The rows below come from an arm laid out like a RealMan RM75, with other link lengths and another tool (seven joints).
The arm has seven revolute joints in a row. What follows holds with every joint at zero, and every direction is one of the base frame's.
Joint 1 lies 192.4 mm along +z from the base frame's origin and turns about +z.
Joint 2 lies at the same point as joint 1 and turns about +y.
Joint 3 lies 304.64 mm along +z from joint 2 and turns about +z.
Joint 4 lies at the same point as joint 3 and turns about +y.
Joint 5 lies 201.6 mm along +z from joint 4 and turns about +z.
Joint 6 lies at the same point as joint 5 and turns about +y.
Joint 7 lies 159.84 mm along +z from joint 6 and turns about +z.
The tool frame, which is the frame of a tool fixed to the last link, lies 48 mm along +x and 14 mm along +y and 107 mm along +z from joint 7; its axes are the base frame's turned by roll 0, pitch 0.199 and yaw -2.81 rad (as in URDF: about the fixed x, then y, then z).
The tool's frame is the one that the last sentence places.
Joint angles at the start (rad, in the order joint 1, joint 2, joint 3, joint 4, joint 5, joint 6, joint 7):
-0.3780 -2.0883 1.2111 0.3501 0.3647 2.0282 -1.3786
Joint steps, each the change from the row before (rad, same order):
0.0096 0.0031 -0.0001 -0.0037 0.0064 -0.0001 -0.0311
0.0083 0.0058 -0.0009 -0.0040 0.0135 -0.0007 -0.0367
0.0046 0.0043 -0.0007 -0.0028 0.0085 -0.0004 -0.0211
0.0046 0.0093 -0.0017 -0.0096 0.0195 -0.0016 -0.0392
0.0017 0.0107 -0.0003 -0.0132 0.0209 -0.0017 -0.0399
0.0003 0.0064 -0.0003 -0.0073 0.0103 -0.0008 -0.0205
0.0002 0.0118 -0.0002 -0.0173 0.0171 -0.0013 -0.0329
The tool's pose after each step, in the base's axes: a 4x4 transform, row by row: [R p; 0 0 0 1], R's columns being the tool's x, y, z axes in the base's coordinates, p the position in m. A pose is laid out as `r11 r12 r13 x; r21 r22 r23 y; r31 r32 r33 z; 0 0 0 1`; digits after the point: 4 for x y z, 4 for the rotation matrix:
-0.0280 -0.4882 0.8723 -0.1682; 0.2182 0.8486 0.4819 0.3201; -0.9755 0.2038 0.0828 0.0907; 0 0 0 1
-0.0245 -0.4871 0.8730 -0.1717; 0.1783 0.8571 0.4833 0.3211; -0.9837 0.1675 0.0658 0.0895; 0 0 0 1
-0.0236 -0.4866 0.8733 -0.1739; 0.1548 0.8612 0.4840 0.3218; -0.9877 0.1466 0.0550 0.0888; 0 0 0 1
-0.0241 -0.4853 0.8740 -0.1774; 0.1063 0.8681 0.4849 0.3243; -0.9940 0.1046 0.0306 0.0866; 0 0 0 1
-0.0257 -0.4839 0.8747 -0.1807; 0.0531 0.8731 0.4846 0.3276; -0.9983 0.0589 0.0033 0.0836; 0 0 0 1
-0.0267 -0.4836 0.8749 -0.1825; 0.0261 0.8745 0.4842 0.3294; -0.9993 0.0358 -0.0107 0.0824; 0 0 0 1
-0.0288 -0.4874 0.8727 -0.1866; -0.0203 0.8732 0.4870 0.3328; -0.9994 -0.0037 -0.0350 0.0800; 0 0 0 1

